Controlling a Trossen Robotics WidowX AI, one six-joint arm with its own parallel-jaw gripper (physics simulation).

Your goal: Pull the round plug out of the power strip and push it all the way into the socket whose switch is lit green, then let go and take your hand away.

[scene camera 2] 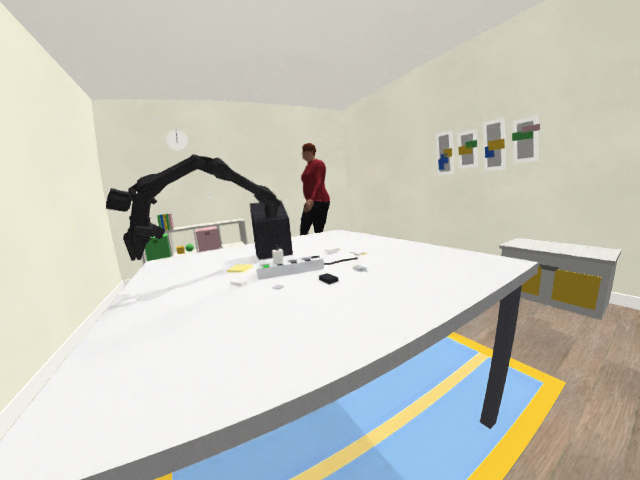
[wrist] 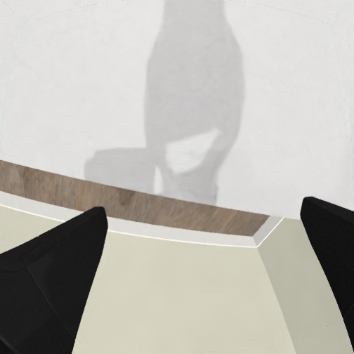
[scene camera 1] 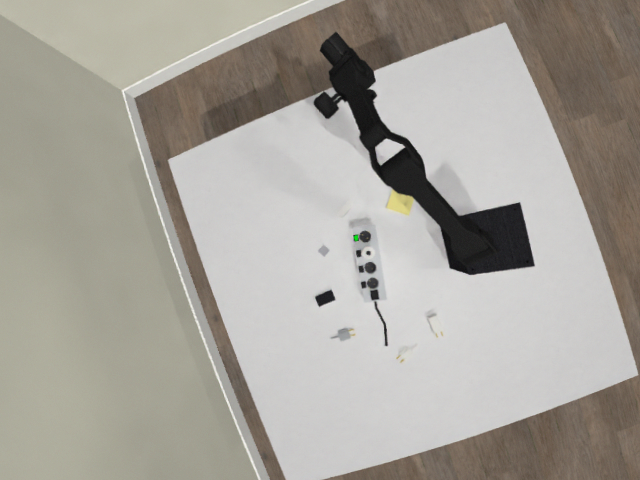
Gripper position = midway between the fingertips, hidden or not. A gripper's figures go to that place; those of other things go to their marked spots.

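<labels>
The gripper [scene camera 2: 135,260] is 94 cm from the lens, while a power strip [scene camera 2: 265,270] sits 86 cm from the lens.
</labels>
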